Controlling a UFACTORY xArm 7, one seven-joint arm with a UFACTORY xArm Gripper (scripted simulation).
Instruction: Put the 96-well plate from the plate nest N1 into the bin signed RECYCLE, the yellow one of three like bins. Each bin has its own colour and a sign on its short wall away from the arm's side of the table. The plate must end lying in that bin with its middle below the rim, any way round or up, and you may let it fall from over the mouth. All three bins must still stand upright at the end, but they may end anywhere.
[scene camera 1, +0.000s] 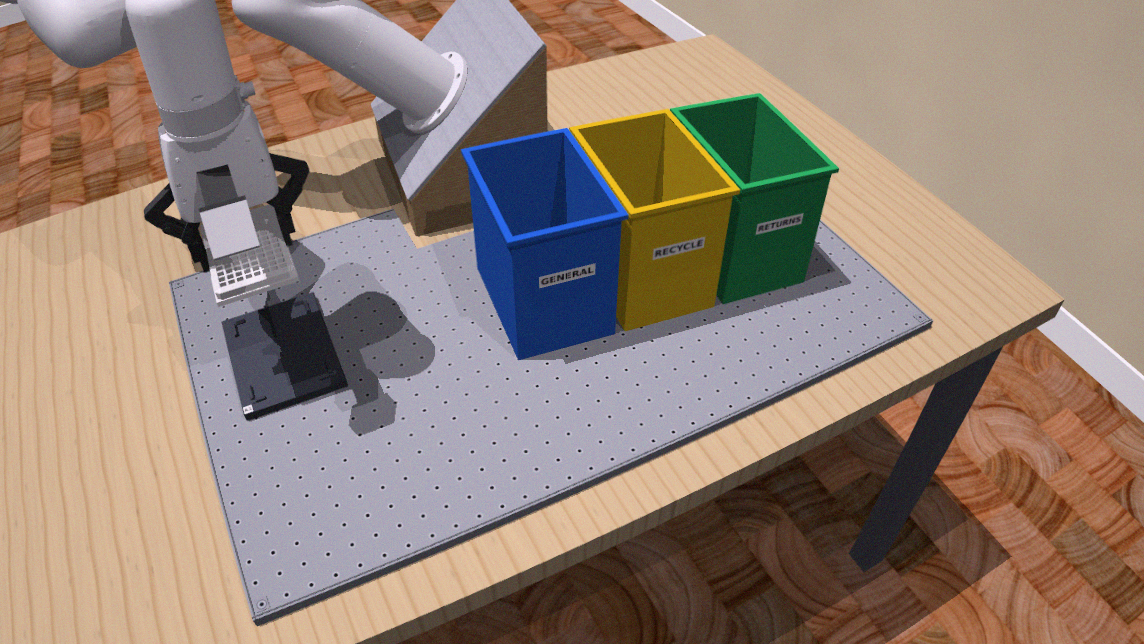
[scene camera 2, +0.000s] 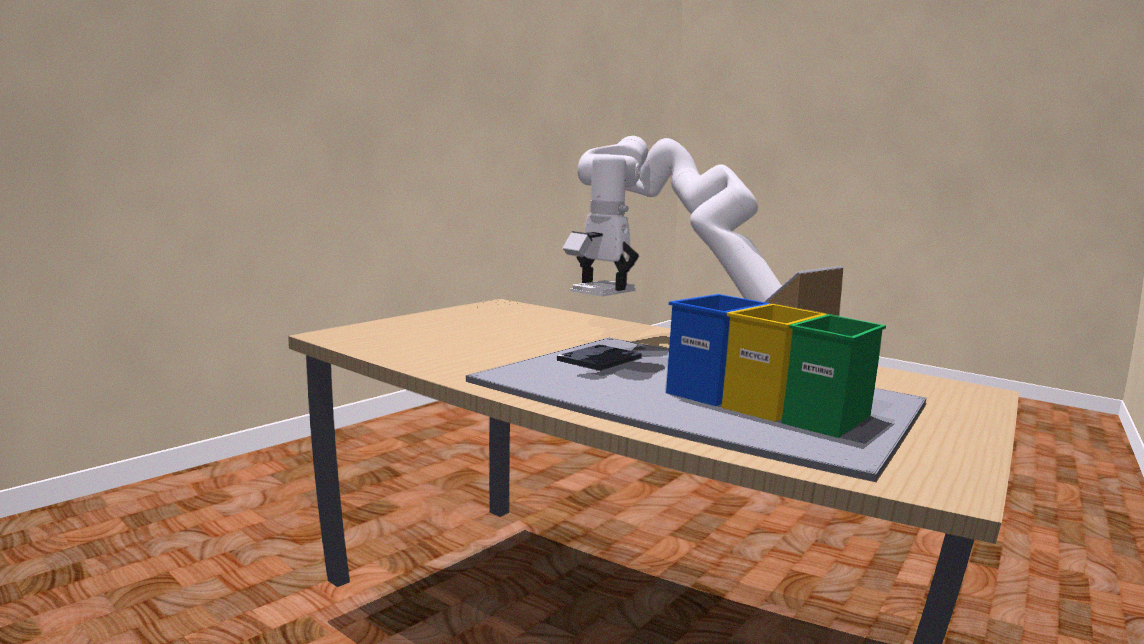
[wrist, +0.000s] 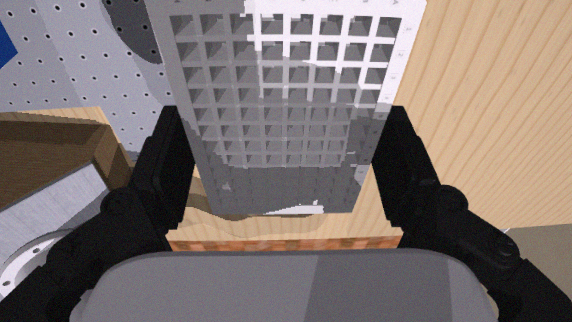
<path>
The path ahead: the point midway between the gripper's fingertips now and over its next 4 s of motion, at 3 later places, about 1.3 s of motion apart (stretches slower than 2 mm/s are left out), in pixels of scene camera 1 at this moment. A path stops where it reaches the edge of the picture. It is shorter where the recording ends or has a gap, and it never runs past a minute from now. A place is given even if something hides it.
My gripper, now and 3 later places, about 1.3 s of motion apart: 246, 251; 232, 207; 302, 178; 416, 157
</path>
